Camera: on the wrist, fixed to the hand. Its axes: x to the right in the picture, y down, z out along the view.
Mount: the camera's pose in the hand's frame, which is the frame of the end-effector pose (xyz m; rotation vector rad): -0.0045 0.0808 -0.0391 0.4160 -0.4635 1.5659
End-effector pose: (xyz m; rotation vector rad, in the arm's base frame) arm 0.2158 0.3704 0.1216 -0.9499 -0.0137 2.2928
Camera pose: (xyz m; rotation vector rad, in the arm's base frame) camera 0.1976 0.2952 0.0759 0.0144 -0.8972 -2.3116
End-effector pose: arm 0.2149 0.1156 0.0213 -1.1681 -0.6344 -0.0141
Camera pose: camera 0.2556 0.1140 -0.0588 -0.9895 0.0404 1.6611
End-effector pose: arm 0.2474 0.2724 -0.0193 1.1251 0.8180 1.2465
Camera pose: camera 0.1859 0.2721 0.0462 2.4593 -0.3903 1.8933
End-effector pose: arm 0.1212 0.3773 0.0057 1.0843 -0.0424 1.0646
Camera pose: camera 0.0433 0.4070 0.0393 1.6605 -1.2568 2.2079
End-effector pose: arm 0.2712 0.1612 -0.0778 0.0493 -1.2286 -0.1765
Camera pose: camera 0.3152 0.2393 -0.0844 -0.6133 -1.4205 1.4915
